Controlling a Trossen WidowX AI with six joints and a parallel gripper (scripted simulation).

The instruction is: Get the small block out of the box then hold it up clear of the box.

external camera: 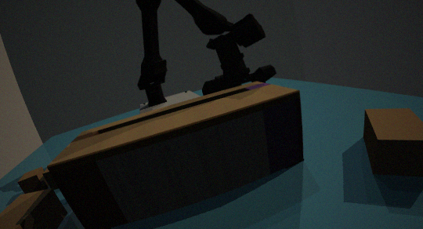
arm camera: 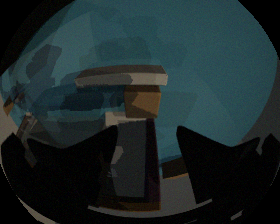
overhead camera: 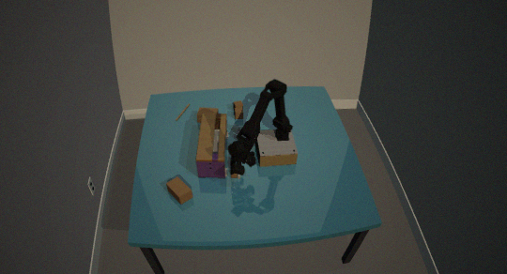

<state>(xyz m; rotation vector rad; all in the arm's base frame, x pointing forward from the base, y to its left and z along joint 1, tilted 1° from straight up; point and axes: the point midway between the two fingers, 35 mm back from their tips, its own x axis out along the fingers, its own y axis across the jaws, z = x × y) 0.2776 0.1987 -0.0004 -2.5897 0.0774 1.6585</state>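
The brown block lies 2 cm behind my gripper tip and 3 cm below it. The rest, counted from my gripper tip: thin stick (28 cm ahead, 59 cm to the right, 4 cm below); then box (5 cm ahead, 18 cm to the right, 1 cm above).
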